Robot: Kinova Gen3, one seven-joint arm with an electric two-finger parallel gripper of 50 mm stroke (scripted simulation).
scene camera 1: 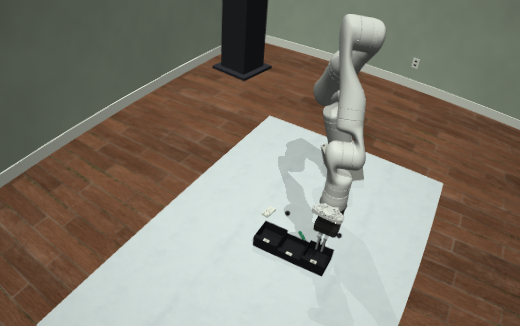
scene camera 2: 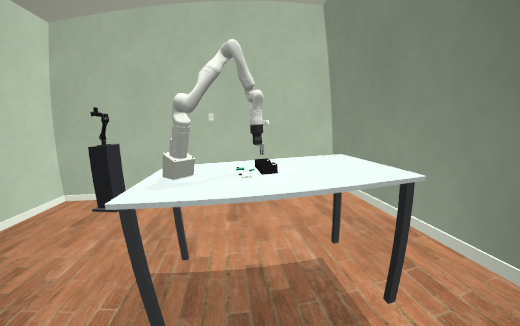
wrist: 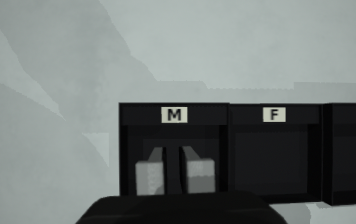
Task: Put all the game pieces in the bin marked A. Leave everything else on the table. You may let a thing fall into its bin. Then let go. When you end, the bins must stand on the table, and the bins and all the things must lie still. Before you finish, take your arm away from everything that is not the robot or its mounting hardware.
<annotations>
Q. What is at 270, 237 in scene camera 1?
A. A black three-compartment bin.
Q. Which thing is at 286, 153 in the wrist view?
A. A black three-compartment bin.
</annotations>
